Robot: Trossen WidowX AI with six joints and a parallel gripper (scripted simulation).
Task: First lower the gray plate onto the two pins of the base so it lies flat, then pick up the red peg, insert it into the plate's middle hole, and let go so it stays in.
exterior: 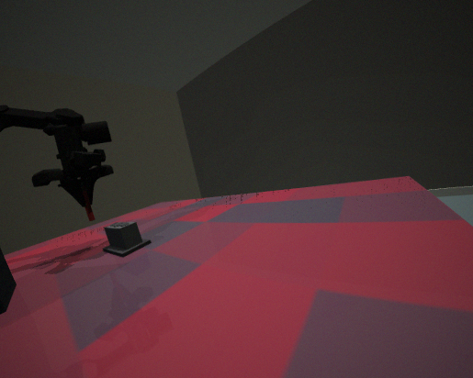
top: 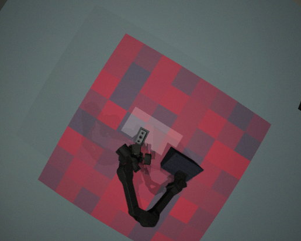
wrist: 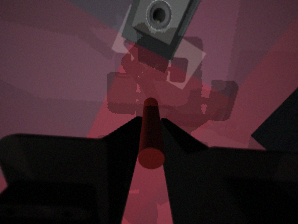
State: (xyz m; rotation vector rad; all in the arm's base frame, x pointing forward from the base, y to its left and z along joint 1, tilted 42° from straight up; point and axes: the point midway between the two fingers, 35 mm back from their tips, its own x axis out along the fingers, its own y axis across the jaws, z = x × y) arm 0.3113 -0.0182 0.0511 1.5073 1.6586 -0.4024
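The gray plate lies 3 cm ahead of my gripper tip, 10 cm to the right of it and 7 cm below it. Also, from my gripper tip: red peg (right at my gripper tip); then dark base (3 cm ahead, 10 cm to the right, 11 cm below).
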